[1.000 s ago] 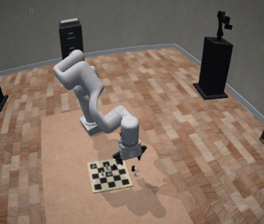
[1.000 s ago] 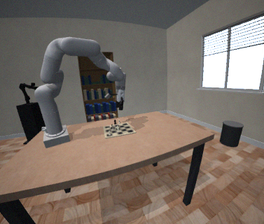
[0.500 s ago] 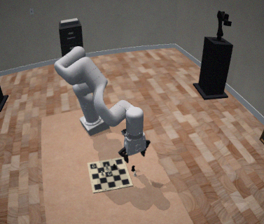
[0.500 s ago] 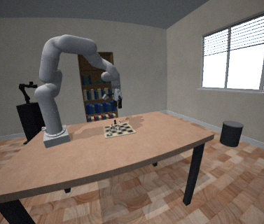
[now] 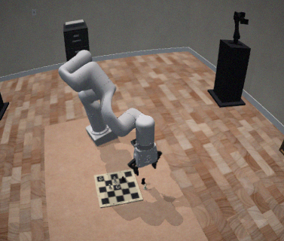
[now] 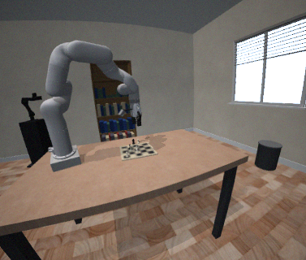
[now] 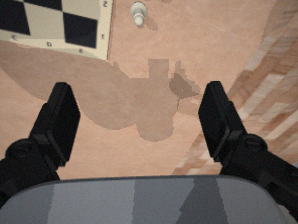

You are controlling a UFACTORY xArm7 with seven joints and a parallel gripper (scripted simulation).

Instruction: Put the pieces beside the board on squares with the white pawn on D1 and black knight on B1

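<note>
The black knight is 40 mm behind my hand and 140 mm below it. The rest, counted from my hand: chessboard 20 mm behind, 140 mm to the right, 150 mm below.
</note>
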